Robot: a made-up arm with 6 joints.
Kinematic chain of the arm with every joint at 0, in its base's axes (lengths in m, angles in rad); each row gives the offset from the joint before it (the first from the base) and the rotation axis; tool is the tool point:
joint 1: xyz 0 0 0.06 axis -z
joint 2: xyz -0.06 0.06 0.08 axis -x
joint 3: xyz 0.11 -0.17 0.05 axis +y
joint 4: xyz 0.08 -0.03 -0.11 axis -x
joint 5: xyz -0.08 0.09 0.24 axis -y
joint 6: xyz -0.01 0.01 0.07 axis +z
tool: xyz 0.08 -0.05 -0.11
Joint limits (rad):
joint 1: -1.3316..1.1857
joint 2: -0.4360..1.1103
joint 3: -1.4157..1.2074
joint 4: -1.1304..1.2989
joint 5: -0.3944..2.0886
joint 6: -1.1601..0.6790
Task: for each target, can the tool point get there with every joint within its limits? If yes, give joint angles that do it. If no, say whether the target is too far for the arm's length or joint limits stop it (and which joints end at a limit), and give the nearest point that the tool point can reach.
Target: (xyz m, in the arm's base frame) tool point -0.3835 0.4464 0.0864
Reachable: no: joint limits stop it (at a limit: joint 1, joint 3, joint 4, joint 6) | nearest point -0.1613 0.2404 0.1203 | short by 0.305 m
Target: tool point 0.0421 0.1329 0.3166
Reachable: yes | joints 0.3769 0.4051 -0.7286 0.4116 1.4338 0.3813
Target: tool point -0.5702 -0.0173 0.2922
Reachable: no: joint limits stop it (at a limit: joint 1, joint 4, joint 6) | nearest point -0.3875 -0.0714 0.2541 | short by 0.194 m
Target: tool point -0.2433 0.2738 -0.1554
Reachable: no: joint limits stop it (at a limit: joint 1, joint 2, joint 3, joint 4, joint 6) | nearest point -0.1216 0.2145 0.0280 | short by 0.228 m
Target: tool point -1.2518 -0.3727 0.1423
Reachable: no: too far | nearest point -0.3952 -0.1626 0.1408 | short by 0.882 m
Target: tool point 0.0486 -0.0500 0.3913
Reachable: yes | joints -0.0561 0.2162 -0.5832 -0.1660 0.5204 0.3205
